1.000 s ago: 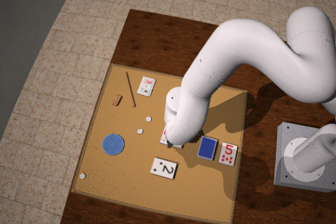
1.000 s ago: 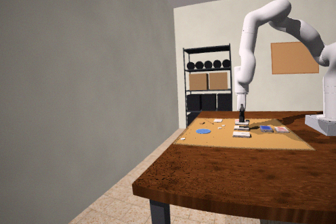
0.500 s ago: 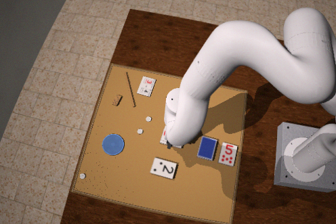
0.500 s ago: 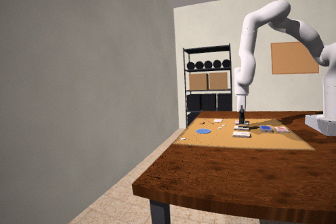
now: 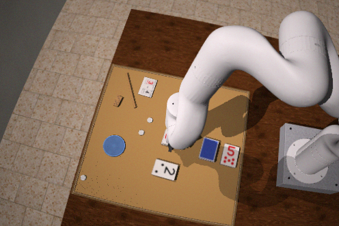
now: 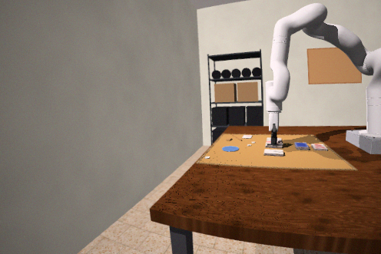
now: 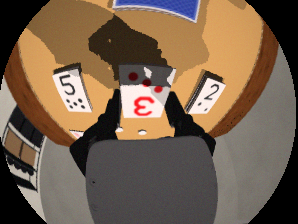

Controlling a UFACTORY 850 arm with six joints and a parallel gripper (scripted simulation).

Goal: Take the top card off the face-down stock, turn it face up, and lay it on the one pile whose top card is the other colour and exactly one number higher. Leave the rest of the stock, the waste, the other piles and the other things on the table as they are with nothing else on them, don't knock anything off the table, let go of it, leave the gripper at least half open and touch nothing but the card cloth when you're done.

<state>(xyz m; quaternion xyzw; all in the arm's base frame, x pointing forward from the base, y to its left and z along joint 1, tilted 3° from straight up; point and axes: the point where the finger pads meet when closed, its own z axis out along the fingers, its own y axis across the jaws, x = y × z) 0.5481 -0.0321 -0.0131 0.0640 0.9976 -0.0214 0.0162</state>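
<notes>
Now: hand 1 cm above the blue-backed card. The rest, counted from my hand: tan card cloth: 3 cm ahead, 5 cm below.
</notes>
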